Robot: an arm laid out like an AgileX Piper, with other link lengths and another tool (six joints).
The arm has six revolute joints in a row. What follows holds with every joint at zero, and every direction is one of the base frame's. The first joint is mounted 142.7 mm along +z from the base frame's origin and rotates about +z. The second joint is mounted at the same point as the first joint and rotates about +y. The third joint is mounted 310.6 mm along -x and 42.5 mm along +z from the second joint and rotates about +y. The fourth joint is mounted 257.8 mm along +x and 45.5 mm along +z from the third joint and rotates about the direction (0.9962, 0, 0.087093). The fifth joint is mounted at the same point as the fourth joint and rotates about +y. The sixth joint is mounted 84.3 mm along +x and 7.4 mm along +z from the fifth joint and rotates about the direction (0.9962, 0, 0.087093). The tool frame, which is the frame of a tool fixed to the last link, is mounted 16 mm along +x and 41 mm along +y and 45.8 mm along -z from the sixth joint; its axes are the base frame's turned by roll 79.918, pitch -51.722 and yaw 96.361 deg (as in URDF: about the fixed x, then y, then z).
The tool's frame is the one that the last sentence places.
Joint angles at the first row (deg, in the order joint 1, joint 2, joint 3, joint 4, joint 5, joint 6):
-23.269, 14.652, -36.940, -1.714, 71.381, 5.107
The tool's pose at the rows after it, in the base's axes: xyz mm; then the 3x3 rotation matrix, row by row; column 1 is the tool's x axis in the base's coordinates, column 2 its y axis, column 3 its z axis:
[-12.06, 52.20, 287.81], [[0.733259, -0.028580, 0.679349], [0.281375, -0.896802, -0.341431], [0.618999, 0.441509, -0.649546]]
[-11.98, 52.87, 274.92], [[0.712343, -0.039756, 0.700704], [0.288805, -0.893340, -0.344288], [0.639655, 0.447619, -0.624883]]
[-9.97, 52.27, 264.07], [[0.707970, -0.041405, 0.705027], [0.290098, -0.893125, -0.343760], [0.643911, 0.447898, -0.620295]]
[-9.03, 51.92, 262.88], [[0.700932, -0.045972, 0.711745], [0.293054, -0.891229, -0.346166], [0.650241, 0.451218, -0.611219]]
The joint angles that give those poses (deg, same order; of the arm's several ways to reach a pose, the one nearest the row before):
-23.266, 11.166, -33.583, -0.991, 69.071, 5.111
-23.267, 8.671, -30.681, -0.641, 66.811, 5.109
-23.267, 7.553, -28.196, -0.510, 65.102, 5.109
-23.270, 7.308, -27.833, -0.483, 64.323, 5.107

